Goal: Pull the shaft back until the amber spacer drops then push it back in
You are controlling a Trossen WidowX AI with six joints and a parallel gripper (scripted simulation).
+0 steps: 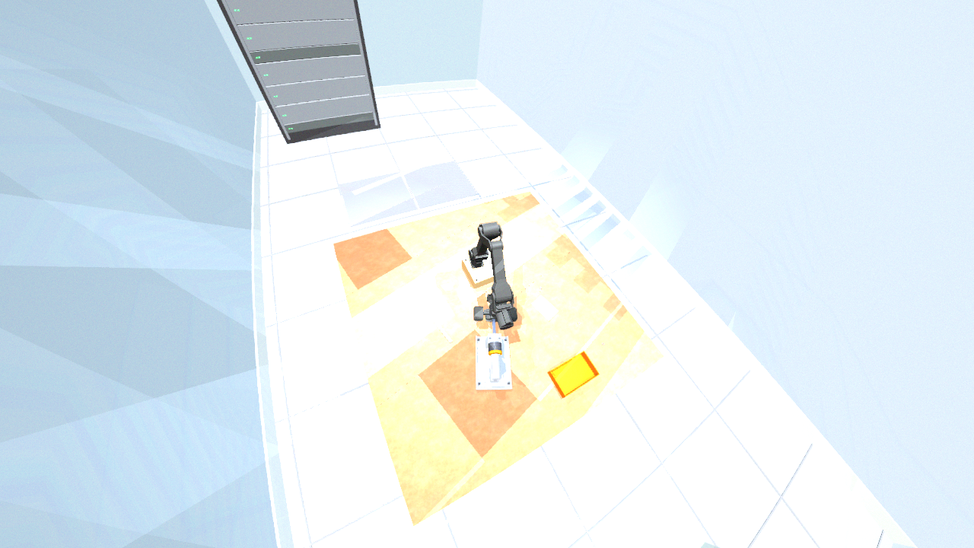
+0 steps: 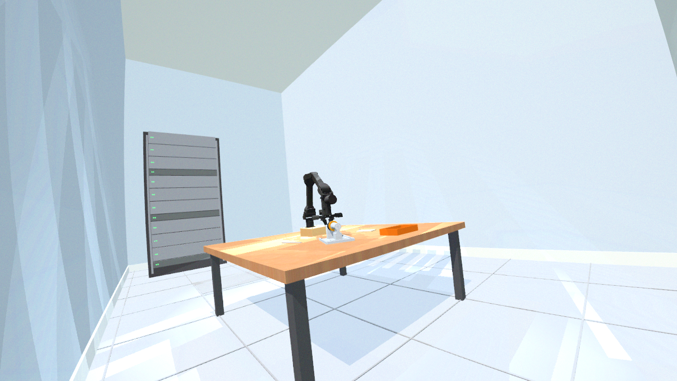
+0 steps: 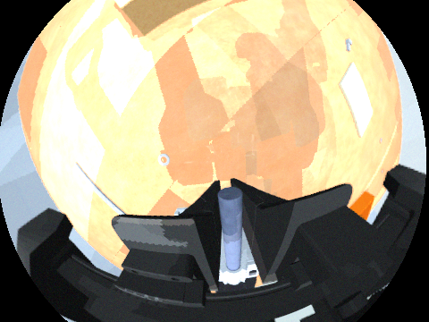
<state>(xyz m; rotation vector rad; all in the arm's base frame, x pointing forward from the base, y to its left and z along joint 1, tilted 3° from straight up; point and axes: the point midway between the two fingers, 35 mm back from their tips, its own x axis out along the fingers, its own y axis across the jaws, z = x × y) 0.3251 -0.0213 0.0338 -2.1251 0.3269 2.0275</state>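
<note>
The grey-blue shaft is 80 mm ahead of my gripper tip, 30 mm above it and 20 mm to the right of it. Also, from my gripper tip: amber spacer (150 mm ahead, 40 mm to the right, 30 mm above); then orange tray (330 mm ahead, 280 mm to the left, 40 mm below); then white fixture (170 mm ahead, 50 mm to the right).
</note>
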